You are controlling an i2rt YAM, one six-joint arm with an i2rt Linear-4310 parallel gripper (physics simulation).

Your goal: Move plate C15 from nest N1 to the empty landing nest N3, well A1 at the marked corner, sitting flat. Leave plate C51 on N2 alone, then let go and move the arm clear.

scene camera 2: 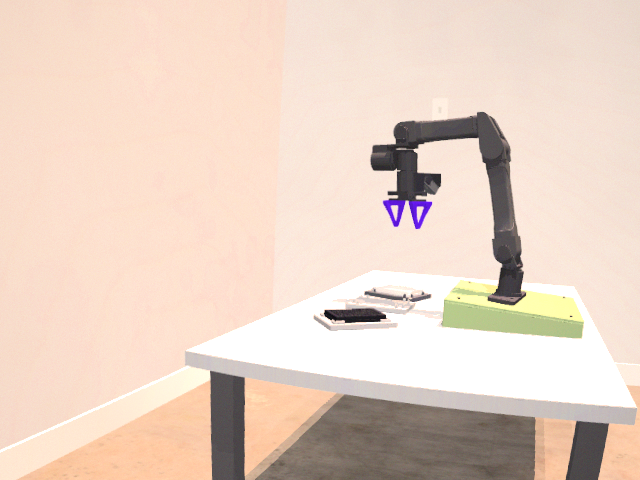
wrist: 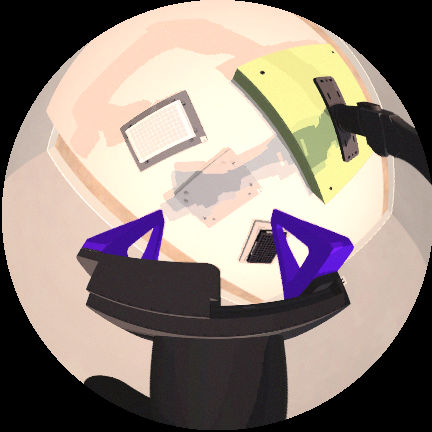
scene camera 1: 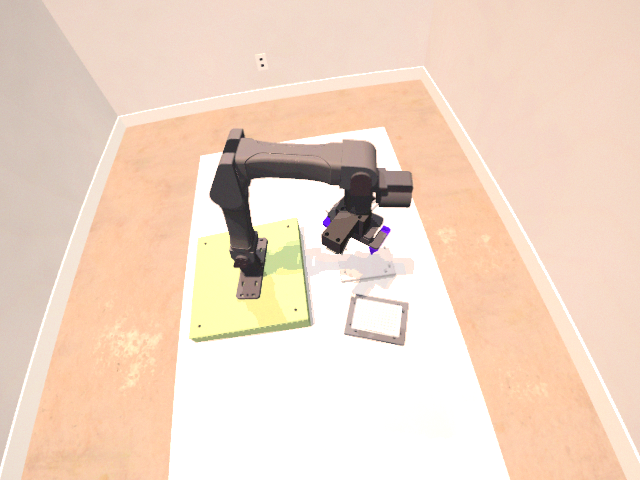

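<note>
My gripper [scene camera 1: 353, 236] [scene camera 2: 406, 226] [wrist: 217, 214] is open and empty, purple fingers pointing down, high above the nests. A white plate [scene camera 1: 378, 316] [scene camera 2: 403, 290] [wrist: 160, 127] sits in a dark grey nest [scene camera 1: 404, 320] [wrist: 194, 114]. A black plate [scene camera 2: 354, 314] [wrist: 261, 245] sits in a white nest [scene camera 2: 333, 326] [wrist: 250, 240]; a finger partly covers it in the wrist view, and the arm hides it in scene camera 1. The empty pale nest [scene camera 1: 361, 273] [scene camera 2: 382, 304] [wrist: 215, 190] lies between them, under the arm's shadow. Plate labels and the A1 marks are unreadable.
The arm stands on a yellow-green base block [scene camera 1: 279, 304] [scene camera 2: 511, 322] [wrist: 280, 70] beside the nests, its side wall facing them. All rest on a white table [scene camera 1: 310, 403] [scene camera 2: 413, 361]. The arm reaches across from the block, well above the table.
</note>
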